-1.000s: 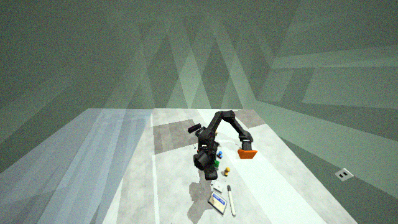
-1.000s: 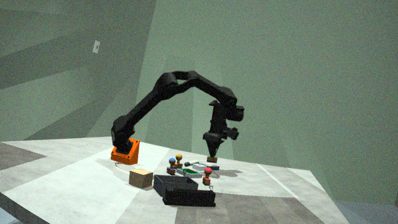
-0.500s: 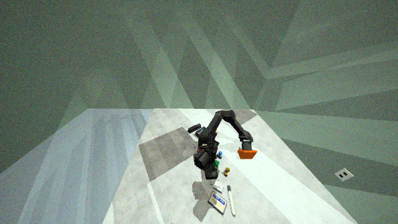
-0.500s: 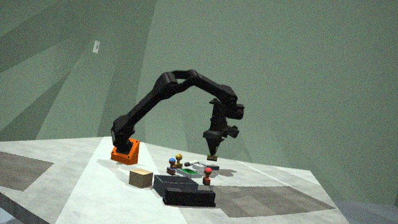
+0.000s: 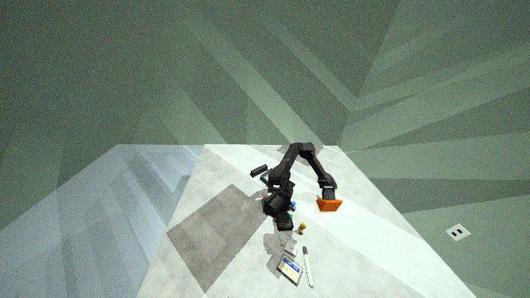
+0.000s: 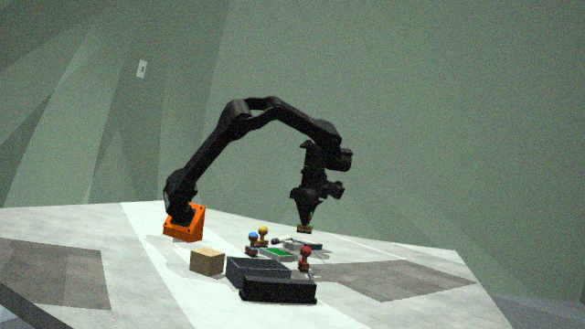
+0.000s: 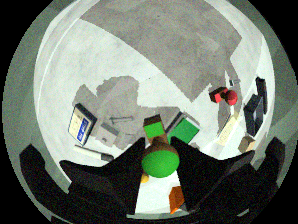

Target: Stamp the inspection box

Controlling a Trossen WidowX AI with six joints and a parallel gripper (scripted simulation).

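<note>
My gripper tip is 5 cm past the green ink pad, 5 cm to the left of it and 9 cm above it. Also, from my gripper tip: green-knobbed stamp (right at my gripper tip); yellow-knobbed stamp (12 cm behind, 3 cm to the left, 7 cm below); red-knobbed stamp (4 cm ahead, 13 cm to the right, 7 cm below).
</note>
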